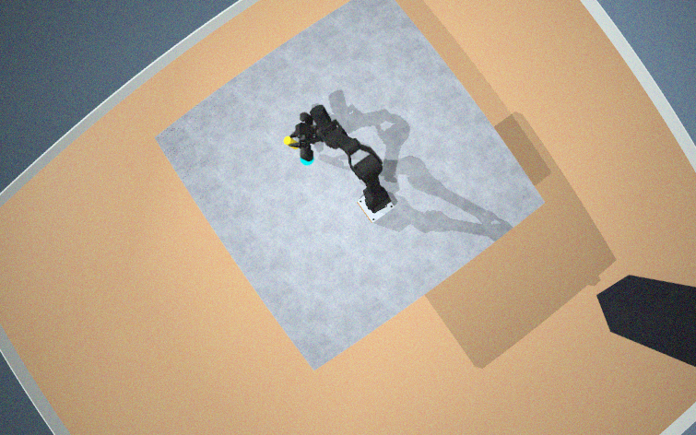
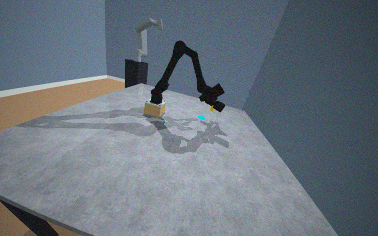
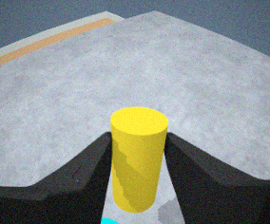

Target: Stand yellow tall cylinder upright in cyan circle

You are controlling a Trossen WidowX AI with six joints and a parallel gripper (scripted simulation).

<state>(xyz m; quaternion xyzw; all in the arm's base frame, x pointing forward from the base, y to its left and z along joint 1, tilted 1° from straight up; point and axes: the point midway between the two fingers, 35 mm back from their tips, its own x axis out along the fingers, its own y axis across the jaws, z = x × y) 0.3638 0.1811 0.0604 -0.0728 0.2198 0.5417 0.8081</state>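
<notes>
The cyan circle lies 12 cm below my gripper tip, 7 cm behind it and 3 cm to the right of it. From my gripper tip the other things lie so: yellow tall cylinder (2 cm below, 1 cm to the right).
</notes>
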